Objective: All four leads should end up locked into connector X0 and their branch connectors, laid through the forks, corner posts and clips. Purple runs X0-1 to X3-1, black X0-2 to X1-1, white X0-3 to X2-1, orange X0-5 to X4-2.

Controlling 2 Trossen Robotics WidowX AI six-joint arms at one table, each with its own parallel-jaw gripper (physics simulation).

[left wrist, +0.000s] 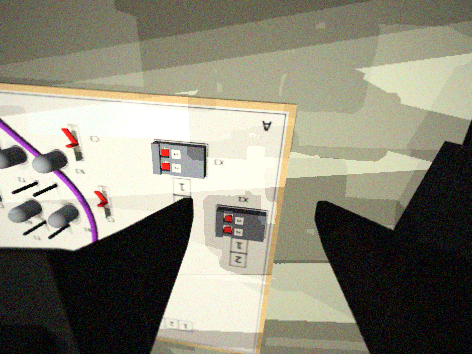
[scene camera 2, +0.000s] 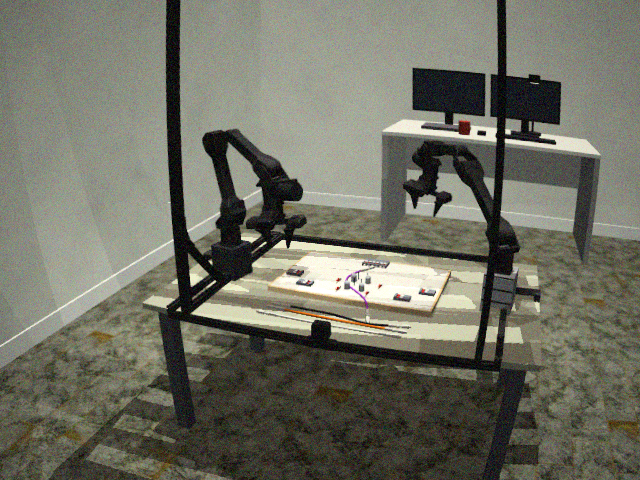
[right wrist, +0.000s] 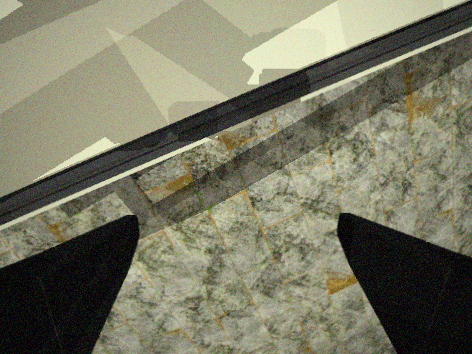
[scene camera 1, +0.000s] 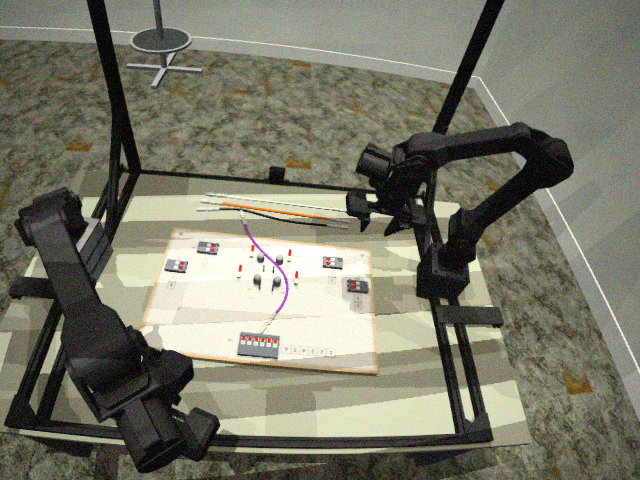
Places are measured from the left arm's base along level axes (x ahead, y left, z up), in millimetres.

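Pixels of known places: left gripper, between the fingertips: [left wrist: 254, 208] [scene camera 2: 279, 248] [scene camera 1: 372, 233]; right gripper, between the fingertips: [scene camera 2: 424, 212] [right wrist: 239, 224]; left arm's base, origin of its link: [scene camera 2: 230, 243] [scene camera 1: 450, 261]; right arm's base, origin of its link: [scene camera 2: 501, 270].
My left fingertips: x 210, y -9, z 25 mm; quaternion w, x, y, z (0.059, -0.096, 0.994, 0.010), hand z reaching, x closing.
Observation:
For each thing: its top centre in the pictures, then the offset to it from my left fingertips. "*": a spot on its surface instead.
- purple lead, a spot on its surface: [left wrist: 94, 230] [scene camera 1: 288, 290] * dx +166, dy +144, dz -112 mm
- connector X0, a spot on its surface: [scene camera 1: 258, 352] * dx +192, dy +315, dz -107 mm
- X3, a spot on its surface: [left wrist: 192, 160] [scene camera 1: 338, 261] * dx +61, dy +26, dz -108 mm
- X1, a spot on its surface: [left wrist: 255, 225] [scene camera 1: 364, 284] * dx -14, dy +79, dz -108 mm
- board, centre of its top: [left wrist: 59, 232] [scene camera 1: 265, 294] [scene camera 2: 364, 278] dx +216, dy +167, dz -117 mm
The purple lead [scene camera 1: 286, 289] [left wrist: 94, 230] curves among the grey posts; its near end touches or lies close to connector X0 [scene camera 1: 258, 352], seating unclear, and its far end lies off the board. The orange [scene camera 1: 273, 210], black [scene camera 1: 299, 223] and white [scene camera 1: 279, 201] leads lie side by side behind the board. X3 [scene camera 1: 332, 262] [left wrist: 192, 160] and X1 [scene camera 1: 357, 285] [left wrist: 255, 225] show no lead in them. My left gripper [scene camera 1: 376, 229] [left wrist: 254, 208] is open and empty, above the table beyond the board's corner. My right gripper [scene camera 2: 424, 209] [right wrist: 239, 224] is open and empty, high near the table's edge.
Two more branch connectors [scene camera 1: 208, 248] [scene camera 1: 176, 266] sit on the board's other side, labels unreadable. Red clips [scene camera 1: 296, 275] [left wrist: 101, 199] surround the grey posts [left wrist: 64, 216]. The board [scene camera 1: 336, 330] lies inside the black table frame [scene camera 1: 310, 440]. Tall uprights [scene camera 2: 174, 129] rise at the table's edge.

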